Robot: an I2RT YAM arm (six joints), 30 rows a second.
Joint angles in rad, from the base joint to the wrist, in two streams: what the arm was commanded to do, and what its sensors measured. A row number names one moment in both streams.
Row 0, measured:
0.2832, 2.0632, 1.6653, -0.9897, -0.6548, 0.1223
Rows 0 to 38, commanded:
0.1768, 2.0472, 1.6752, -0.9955, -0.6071, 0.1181
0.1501, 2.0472, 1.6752, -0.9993, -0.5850, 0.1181
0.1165, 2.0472, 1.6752, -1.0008, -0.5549, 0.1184
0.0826, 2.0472, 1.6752, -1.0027, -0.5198, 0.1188
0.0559, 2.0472, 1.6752, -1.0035, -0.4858, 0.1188
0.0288, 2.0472, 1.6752, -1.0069, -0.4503, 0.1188
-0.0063, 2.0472, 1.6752, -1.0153, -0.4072, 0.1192
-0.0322, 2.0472, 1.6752, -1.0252, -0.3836, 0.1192
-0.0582, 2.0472, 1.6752, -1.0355, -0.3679, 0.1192
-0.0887, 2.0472, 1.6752, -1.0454, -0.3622, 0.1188
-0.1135, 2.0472, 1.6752, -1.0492, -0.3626, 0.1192
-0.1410, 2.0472, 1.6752, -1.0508, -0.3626, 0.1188
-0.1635, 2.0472, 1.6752, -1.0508, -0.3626, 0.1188
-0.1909, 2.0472, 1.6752, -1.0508, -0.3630, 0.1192
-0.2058, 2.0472, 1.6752, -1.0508, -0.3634, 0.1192
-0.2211, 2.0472, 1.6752, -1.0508, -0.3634, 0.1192
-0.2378, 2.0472, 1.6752, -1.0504, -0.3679, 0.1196
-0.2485, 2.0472, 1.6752, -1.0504, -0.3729, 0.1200
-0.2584, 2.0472, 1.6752, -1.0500, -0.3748, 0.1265
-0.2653, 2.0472, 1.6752, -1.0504, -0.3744, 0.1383
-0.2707, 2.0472, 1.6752, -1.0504, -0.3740, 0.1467
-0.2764, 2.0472, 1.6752, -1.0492, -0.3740, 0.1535
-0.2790, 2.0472, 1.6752, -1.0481, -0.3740, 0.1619
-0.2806, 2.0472, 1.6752, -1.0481, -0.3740, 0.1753
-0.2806, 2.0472, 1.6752, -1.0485, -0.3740, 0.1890
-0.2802, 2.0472, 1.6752, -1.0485, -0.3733, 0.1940
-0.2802, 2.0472, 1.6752, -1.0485, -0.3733, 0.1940
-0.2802, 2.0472, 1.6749, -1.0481, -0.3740, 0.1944
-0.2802, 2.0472, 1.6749, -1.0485, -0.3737, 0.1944
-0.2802, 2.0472, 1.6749, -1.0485, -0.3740, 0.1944
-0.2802, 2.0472, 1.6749, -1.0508, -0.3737, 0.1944
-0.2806, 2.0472, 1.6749, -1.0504, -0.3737, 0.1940
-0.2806, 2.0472, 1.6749, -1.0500, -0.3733, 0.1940
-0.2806, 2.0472, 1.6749, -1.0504, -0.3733, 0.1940
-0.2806, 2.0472, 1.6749, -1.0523, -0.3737, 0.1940
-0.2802, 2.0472, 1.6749, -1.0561, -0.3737, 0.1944
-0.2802, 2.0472, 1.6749, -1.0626, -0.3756, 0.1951
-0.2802, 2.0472, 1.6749, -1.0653, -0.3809, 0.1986
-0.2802, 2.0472, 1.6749, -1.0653, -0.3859, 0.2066
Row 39, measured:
-0.2760, 2.0632, 1.6665, -1.0615, -0.3698, 0.1802
